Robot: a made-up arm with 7 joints. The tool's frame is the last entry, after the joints. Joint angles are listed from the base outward. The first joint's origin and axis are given. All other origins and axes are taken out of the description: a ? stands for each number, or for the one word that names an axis. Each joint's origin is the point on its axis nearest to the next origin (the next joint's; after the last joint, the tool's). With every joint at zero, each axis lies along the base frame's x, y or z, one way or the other. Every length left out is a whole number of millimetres.
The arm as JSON. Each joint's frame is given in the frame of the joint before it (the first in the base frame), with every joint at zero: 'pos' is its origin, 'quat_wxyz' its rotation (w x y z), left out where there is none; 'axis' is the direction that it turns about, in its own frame. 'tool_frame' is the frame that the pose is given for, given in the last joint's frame.
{
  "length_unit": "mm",
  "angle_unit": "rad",
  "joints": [
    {
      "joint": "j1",
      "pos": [
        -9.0,
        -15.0,
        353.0
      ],
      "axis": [
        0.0,
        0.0,
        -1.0
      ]
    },
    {
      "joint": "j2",
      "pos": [
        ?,
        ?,
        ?
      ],
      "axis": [
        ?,
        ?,
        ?
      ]
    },
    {
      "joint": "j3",
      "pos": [
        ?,
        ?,
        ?
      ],
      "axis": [
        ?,
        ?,
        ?
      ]
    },
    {
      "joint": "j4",
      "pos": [
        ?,
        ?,
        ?
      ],
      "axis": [
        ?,
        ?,
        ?
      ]
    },
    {
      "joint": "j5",
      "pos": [
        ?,
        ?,
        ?
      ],
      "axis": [
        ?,
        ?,
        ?
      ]
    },
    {
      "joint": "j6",
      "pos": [
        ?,
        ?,
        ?
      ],
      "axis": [
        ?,
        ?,
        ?
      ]
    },
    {
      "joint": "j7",
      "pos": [
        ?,
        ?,
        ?
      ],
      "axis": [
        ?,
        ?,
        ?
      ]
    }
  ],
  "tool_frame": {
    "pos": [
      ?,
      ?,
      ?
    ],
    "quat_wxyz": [
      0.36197,
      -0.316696,
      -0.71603,
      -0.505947
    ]
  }
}
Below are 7 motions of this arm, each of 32 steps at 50 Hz.
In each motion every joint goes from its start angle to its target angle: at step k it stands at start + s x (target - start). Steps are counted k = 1, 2, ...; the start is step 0. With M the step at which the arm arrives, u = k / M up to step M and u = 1 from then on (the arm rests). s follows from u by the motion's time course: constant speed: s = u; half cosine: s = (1 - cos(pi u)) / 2; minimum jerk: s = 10 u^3 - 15 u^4 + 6 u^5.
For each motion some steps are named. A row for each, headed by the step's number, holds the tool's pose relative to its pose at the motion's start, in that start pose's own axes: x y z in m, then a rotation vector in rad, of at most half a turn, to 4 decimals.
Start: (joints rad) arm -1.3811 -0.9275 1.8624 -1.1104 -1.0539 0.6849 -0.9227
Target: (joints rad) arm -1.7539 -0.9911 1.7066 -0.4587 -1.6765 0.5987 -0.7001
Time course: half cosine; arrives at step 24
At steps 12, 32:
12: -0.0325 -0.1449 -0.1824 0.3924 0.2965 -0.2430
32: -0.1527 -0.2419 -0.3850 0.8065 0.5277 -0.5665

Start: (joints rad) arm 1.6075 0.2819 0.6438 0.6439 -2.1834 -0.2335 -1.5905
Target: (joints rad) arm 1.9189 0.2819 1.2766 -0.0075 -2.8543 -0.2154 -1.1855
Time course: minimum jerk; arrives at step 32
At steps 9, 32:
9: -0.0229 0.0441 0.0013 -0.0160 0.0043 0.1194
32: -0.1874 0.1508 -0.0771 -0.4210 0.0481 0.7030

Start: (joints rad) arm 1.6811 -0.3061 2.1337 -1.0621 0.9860 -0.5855 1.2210
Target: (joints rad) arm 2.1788 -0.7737 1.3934 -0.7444 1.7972 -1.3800 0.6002
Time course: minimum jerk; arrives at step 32
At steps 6, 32:
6: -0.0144 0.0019 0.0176 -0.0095 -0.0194 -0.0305
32: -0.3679 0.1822 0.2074 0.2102 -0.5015 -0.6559

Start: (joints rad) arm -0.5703 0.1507 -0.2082 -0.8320 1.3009 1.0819 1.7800
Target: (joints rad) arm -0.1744 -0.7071 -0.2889 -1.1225 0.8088 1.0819 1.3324
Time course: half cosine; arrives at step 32
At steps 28, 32:
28: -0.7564 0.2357 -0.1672 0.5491 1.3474 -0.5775
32: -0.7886 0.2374 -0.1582 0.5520 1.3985 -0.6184

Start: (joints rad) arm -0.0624 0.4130 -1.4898 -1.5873 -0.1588 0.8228 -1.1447
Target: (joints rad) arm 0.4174 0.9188 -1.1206 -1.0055 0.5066 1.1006 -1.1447
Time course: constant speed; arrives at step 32
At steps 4, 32:
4: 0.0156 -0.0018 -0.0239 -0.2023 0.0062 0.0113
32: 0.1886 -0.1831 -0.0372 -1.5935 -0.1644 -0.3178

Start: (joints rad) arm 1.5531 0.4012 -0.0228 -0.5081 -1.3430 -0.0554 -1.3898
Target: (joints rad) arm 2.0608 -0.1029 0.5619 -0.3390 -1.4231 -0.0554 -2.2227
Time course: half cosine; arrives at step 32
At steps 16, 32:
16: -0.0677 0.2032 -0.0305 -0.0939 0.1290 0.1886
32: -0.1834 0.3488 -0.1236 -0.2335 0.2432 0.3108

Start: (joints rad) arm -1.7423 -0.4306 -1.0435 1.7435 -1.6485 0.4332 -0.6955
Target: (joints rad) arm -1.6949 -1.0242 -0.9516 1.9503 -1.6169 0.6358 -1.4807
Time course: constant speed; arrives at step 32
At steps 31, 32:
31: -0.1133 0.0256 -0.2291 0.2200 0.1212 -0.2216
32: -0.1154 0.0245 -0.2368 0.2295 0.1229 -0.2295

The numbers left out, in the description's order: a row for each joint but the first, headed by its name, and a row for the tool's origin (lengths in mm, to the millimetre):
j2: xyz -29.0 -33.0 0.0, axis 0.0 1.0 0.0
j3: xyz 20.0 0.0 597.0, axis 0.0 0.0 -1.0
j4: xyz -4.0 20.0 0.0, axis 0.0 1.0 0.0
j5: xyz 24.0 0.0 303.0, axis 0.0 0.0 -1.0
j6: xyz -4.0 6.0 0.0, axis 0.0 1.0 0.0
j7: xyz -26.0 0.0 109.0, axis 0.0 0.0 -1.0
tool: xyz 17.0 1.0 0.0

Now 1 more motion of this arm.
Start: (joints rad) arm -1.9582 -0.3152 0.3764 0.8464 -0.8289 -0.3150 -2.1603
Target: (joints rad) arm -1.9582 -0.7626 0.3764 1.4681 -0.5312 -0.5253 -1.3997
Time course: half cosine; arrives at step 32
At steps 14, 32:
14: -0.0652 0.0246 0.0737 -0.2973 -0.2626 0.0754
32: -0.1745 0.0217 0.1814 -0.7560 -0.5983 0.1595

